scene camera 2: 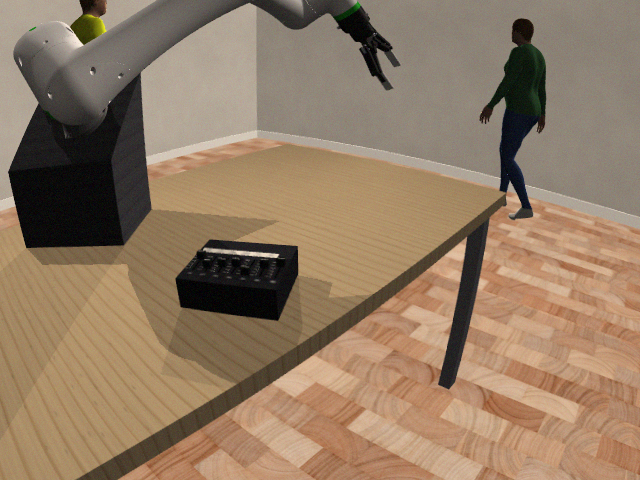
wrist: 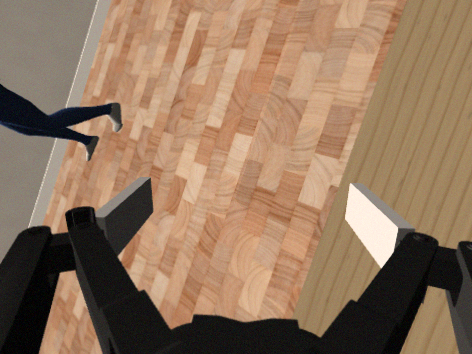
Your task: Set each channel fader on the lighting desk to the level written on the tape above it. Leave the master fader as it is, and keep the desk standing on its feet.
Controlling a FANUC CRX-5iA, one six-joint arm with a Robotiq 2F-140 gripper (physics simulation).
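Places are measured from the arm's base along level axes (x ahead, y left, z up), in centimetres.
Pixels of known places: gripper, between the fingertips: (scene camera 2: 394, 76) (wrist: 248, 197).
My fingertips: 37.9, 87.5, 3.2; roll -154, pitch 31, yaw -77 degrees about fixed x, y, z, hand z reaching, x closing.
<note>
Ahead of a thing's pixels: the offset from my fingertips to its top centre, as dx, dy, dz. "pt": to the spot under its first point. Level surfaces: height alone.
The black lighting desk @[+13.2, -87.1, -24.0] (scene camera 2: 230, 296) stands upright on the wooden table in scene camera 2, with its sloped panel facing up. A pale tape strip @[pt +11.6, -84.8, -25.3] (scene camera 2: 240, 253) runs along the upper part of the panel, and several small dark faders stand in slots below it. The writing on the tape and the exact fader levels are too small to read. The lighting desk does not show in the wrist view. My gripper (scene camera 2: 391, 74) (wrist: 248, 197) is open and empty. It hangs high above the table, up and to the right of the desk in scene camera 2, apart from it.
The wooden table @[dz -30.8] (scene camera 2: 330, 191) (wrist: 425, 125) has its edge to the right of the desk. The dark robot pedestal (scene camera 2: 67, 206) stands at the left. A person in a green top (scene camera 2: 526, 77) stands beyond the table by the wall, and another in yellow (scene camera 2: 88, 28) is behind the arm.
</note>
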